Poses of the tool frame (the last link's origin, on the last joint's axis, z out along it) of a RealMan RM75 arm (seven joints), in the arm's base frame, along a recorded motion.
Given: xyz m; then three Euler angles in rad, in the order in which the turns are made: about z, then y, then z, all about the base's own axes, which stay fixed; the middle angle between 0 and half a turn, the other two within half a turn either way.
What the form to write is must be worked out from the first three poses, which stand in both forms.
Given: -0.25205, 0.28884, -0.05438, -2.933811, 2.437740, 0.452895
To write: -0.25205, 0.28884, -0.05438, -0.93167, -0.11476, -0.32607, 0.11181
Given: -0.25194, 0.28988, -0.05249, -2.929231, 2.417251, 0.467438
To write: -0.25194, 0.28988, -0.05249, -0.92753, -0.11894, -0.33403, 0.11812
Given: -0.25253, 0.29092, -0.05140, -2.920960, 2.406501, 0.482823
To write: -0.25253, 0.29092, -0.05140, -0.92520, -0.12199, -0.33733, 0.12380
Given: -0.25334, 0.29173, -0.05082, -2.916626, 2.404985, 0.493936
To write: -0.25334, 0.29173, -0.05082, -0.92452, -0.12509, -0.33702, 0.12665
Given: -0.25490, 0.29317, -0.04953, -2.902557, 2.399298, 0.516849
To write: -0.25490, 0.29317, -0.04953, -0.92294, -0.12903, -0.33709, 0.13383
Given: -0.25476, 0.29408, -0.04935, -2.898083, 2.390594, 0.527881
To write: -0.25476, 0.29408, -0.04935, -0.92094, -0.13183, -0.33980, 0.13797
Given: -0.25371, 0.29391, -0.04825, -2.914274, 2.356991, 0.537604
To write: -0.25371, 0.29391, -0.04825, -0.91293, -0.14278, -0.35469, 0.14268
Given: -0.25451, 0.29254, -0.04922, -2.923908, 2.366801, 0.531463
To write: -0.25451, 0.29254, -0.04922, -0.91452, -0.14467, -0.35158, 0.13822
